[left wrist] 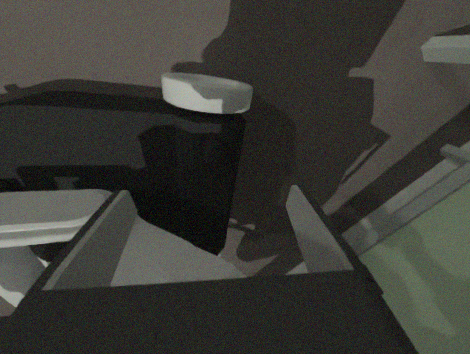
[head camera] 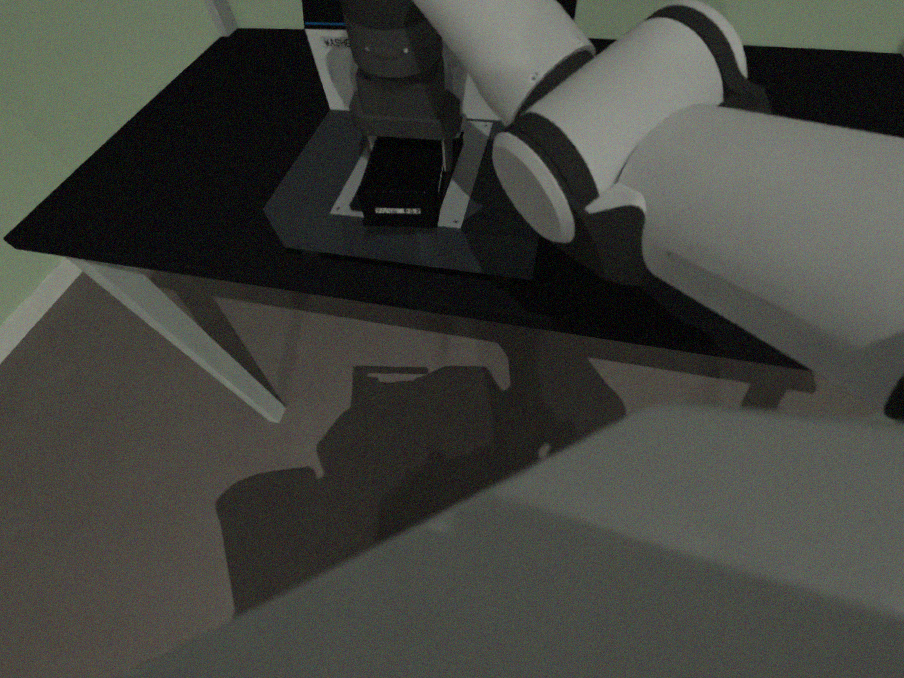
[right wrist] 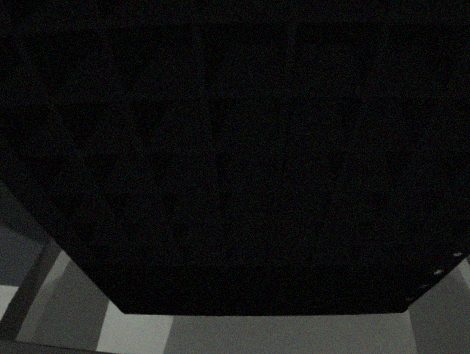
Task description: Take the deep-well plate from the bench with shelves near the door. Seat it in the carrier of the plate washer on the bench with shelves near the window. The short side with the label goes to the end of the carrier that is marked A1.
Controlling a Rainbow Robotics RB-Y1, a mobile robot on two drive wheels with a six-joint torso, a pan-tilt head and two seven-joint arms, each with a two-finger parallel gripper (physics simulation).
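Frame: origin at the robot's base, x back, y right, z up, level; metres.
Seen in the pictures: left gripper, fingertip midpoint: (left wrist: 213, 198); right gripper, fingertip midpoint: (head camera: 412, 164) (right wrist: 263, 191).
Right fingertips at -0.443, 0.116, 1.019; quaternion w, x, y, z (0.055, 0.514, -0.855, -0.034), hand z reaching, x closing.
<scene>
Pixels of each thing's top centre, then the offset from my right fingertips to it, as dx, dy, dz. "spot": a spot on its surface instead. Level surfaces: height alone.
- black deep-well plate at its top centre: (right wrist: 281, 212) (head camera: 402, 158) +0.042, -0.019, +0.041
- plate washer at a spot on its surface: (head camera: 310, 186) spot: -0.048, -0.133, -0.023
- black bench at its surface level: dz -0.104
- pale bench leg at a spot on its surface: (head camera: 182, 343) spot: -0.255, -0.574, -0.469
The black deep-well plate (head camera: 403, 171) (right wrist: 240, 165) is held level between the fingers of my right gripper (head camera: 407, 154), over the light carrier area (head camera: 456, 209) of the plate washer (head camera: 310, 186). Its short side with the white label faces the near edge of the bench in the head view. Whether the plate touches the carrier is hidden, and no A1 mark can be read. In the right wrist view the plate fills most of the picture, its grid of wells showing faintly. My left gripper (left wrist: 213, 198) is open and empty.
The washer stands on a black bench (head camera: 146, 153), its white back panel (head camera: 328, 69) behind my right gripper. A pale bench leg (head camera: 182, 343) stands below at the left. In the left wrist view a dark body with a white rounded rim (left wrist: 207, 95) lies beyond the fingers; a green wall (left wrist: 430, 265) is at the right.
</scene>
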